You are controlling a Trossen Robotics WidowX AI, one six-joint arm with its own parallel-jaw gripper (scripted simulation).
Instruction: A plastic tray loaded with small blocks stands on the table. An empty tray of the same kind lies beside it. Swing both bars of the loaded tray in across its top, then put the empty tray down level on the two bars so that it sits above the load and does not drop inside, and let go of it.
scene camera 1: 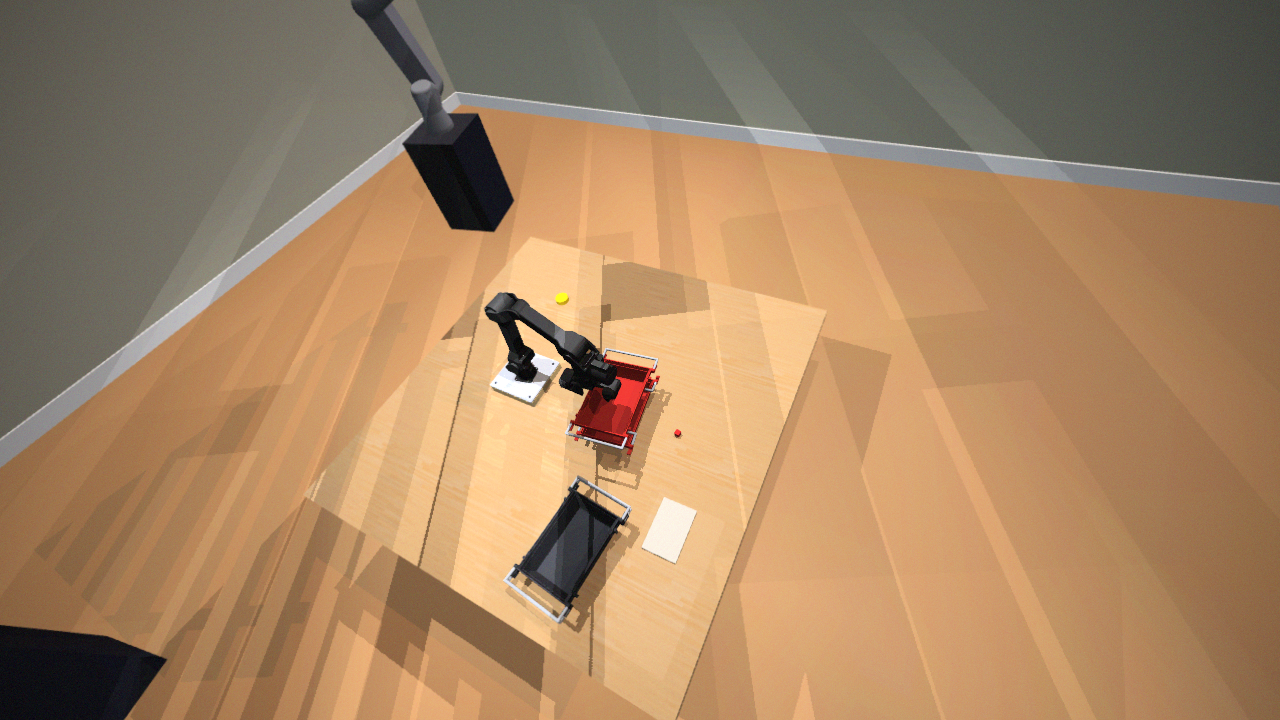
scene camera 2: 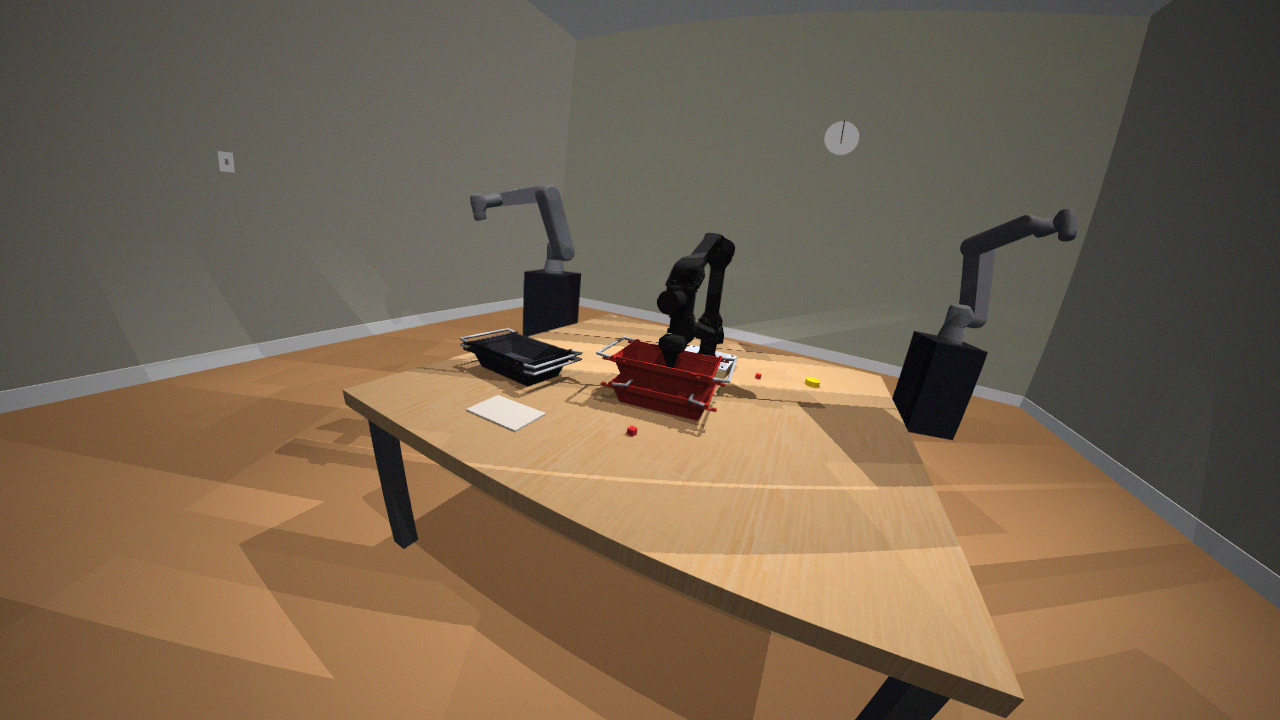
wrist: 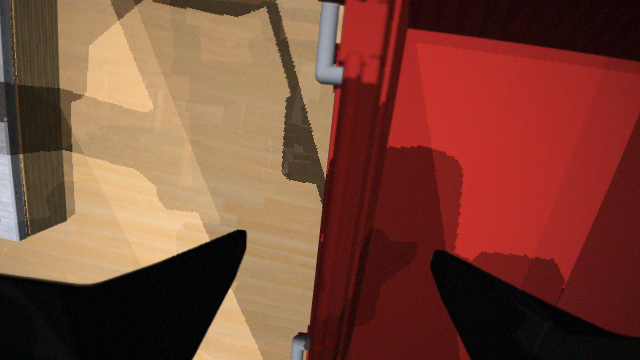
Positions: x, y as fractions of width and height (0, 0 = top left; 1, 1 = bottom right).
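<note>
Gripper open: my gripper (wrist: 0.53, 0.69) holds nothing. I see a white card (scene camera 1: 0.52, 0.75), (scene camera 2: 0.39, 0.57); in the wrist view the white card is out of frame. I also see a red tray (scene camera 2: 0.50, 0.50), (scene camera 1: 0.48, 0.58), (wrist: 0.78, 0.39).
</note>
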